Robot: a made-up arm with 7 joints. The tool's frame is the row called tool.
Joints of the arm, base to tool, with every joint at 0 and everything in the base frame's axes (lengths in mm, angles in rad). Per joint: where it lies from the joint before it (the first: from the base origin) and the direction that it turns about. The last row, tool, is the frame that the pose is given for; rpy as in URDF.
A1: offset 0 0 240 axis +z
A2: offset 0 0 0 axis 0 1 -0.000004
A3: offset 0 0 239 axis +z
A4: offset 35 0 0 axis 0 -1 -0.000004
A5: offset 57 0 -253 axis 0 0.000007 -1
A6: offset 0 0 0 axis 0 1 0.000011
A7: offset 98 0 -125 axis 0 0.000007 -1
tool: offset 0 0 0 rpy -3.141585 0 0
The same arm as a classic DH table. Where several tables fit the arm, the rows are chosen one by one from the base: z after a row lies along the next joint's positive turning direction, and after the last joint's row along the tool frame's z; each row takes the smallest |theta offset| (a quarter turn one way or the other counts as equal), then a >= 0, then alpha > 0; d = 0 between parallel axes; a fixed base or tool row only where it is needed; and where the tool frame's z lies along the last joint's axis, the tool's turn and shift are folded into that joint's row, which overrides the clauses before.
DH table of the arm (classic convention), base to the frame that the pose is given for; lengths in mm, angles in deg. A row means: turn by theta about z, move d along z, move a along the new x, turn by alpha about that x. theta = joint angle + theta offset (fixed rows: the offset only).
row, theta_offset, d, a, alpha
A1, 0.00, 240.0, 0.0, -90.00
A2, 0.00, 0.0, 0.0, 90.00
A3, 0.00, 239.0, 35.0, 90.00
A4, 0.00, 0.0, 57.0, 90.00
A5, 0.00, 253.0, 0.0, 90.00
A6, 0.00, 0.0, 98.0, -90.00
A7, 0.00, 125.0, 0.0, 0.00

